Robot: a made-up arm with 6 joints. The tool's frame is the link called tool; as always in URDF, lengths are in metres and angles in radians. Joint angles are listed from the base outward. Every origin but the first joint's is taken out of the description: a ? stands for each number. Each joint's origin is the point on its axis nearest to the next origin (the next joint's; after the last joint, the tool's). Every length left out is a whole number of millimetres.
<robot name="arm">
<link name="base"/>
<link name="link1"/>
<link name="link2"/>
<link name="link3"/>
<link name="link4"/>
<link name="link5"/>
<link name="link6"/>
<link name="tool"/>
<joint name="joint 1" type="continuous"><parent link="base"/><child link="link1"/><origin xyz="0.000 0.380 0.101"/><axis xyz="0 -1 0"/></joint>
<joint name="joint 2" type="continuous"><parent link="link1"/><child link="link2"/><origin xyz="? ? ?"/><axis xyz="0 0 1"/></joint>
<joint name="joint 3" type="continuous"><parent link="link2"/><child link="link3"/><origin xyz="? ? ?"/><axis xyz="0 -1 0"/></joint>
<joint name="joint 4" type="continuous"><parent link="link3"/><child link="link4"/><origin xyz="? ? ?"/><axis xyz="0 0 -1"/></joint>
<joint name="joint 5" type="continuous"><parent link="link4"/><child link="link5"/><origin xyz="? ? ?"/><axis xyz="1 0 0"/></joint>
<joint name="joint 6" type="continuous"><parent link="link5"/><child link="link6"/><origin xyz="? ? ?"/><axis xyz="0 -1 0"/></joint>
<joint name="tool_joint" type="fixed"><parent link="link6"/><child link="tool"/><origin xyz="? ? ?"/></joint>
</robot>
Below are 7 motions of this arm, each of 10 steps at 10 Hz.
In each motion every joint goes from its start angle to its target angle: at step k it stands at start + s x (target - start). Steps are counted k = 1, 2, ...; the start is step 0. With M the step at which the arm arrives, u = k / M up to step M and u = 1 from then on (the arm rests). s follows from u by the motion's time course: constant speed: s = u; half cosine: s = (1 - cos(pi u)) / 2; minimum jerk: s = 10 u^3 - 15 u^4 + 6 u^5.
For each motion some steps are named. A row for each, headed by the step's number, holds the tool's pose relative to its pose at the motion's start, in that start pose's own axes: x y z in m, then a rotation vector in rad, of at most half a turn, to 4 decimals.
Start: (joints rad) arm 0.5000 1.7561 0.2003 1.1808 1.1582 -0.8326
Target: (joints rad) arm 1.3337 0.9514 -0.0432 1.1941 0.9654 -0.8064
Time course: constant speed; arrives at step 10
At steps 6, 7, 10:
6: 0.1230 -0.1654 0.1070 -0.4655 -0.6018 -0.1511
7: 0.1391 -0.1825 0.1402 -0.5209 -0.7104 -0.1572
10: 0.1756 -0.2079 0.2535 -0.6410 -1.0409 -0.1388

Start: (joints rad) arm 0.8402 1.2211 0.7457 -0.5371 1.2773 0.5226
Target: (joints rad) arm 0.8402 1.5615 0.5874 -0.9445 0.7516 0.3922
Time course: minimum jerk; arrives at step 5
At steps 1, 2, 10:
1: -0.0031 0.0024 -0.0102 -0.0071 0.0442 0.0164
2: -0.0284 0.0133 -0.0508 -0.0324 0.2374 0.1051
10: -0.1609 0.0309 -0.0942 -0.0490 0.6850 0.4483

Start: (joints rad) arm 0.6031 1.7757 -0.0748 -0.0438 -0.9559 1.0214
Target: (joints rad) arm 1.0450 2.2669 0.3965 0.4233 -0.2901 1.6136
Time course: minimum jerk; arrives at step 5
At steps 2, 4, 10:
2: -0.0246 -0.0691 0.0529 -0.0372 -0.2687 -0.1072
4: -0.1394 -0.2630 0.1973 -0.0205 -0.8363 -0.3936
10: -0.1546 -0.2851 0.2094 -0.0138 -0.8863 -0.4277

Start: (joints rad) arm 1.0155 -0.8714 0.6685 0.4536 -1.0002 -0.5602
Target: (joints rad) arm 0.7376 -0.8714 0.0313 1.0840 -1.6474 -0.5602
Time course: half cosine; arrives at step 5
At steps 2, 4, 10:
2: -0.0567 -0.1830 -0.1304 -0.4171 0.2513 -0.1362
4: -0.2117 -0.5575 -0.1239 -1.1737 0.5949 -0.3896
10: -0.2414 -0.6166 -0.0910 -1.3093 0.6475 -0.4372

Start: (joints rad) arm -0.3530 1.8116 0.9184 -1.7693 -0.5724 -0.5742
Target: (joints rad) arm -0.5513 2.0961 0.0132 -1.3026 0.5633 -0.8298
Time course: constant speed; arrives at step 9
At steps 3, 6, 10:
3: -0.0700 0.1268 0.1953 0.6283 -0.0052 0.2280
6: -0.1991 0.1252 0.4160 1.1933 -0.0589 0.5761
10: -0.3609 -0.0108 0.5650 1.6771 -0.1442 1.0260

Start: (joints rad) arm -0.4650 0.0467 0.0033 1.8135 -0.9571 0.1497
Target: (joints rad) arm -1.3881 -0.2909 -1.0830 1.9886 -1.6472 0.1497
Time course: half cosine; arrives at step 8
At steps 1, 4, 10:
1: 0.0005 -0.0291 -0.0268 -0.1034 0.0065 -0.0098
4: -0.0297 -0.5311 -0.1200 -1.3509 0.1204 -0.1511
10: -0.1509 -0.9265 0.3282 -2.6617 0.3642 -0.4040

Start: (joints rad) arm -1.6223 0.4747 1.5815 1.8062 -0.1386 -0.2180
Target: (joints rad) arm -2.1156 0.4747 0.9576 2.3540 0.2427 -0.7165
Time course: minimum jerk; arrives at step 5
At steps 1, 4, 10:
1: 0.0047 -0.0136 -0.0073 -0.0259 0.0195 -0.0538
4: 0.0100 -0.2215 0.0226 -0.2415 -0.0049 -0.8332
10: 0.0078 -0.2314 0.0326 -0.2491 -0.0265 -0.8735

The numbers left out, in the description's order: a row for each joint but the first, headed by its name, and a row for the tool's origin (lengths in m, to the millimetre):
joint 2: -0.087 0.000 -0.144
joint 3: -0.193 0.005 0.000
joint 4: -0.042 0.000 -0.104
joint 5: -0.204 -0.057 0.000
joint 6: 0.000 0.250 0.004
tool: 0.376 0.000 -0.074

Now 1 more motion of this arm.
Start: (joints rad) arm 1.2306 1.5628 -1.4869 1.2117 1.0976 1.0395
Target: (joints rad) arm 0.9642 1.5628 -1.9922 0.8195 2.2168 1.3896
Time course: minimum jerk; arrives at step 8
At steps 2, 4, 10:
2: 0.0295 -0.0185 0.0086 0.0404 0.0346 -0.0548
4: 0.1383 -0.1071 -0.0035 0.1004 0.1702 -0.3089
10: 0.2223 -0.2435 -0.0694 -0.0546 0.2947 -0.6682

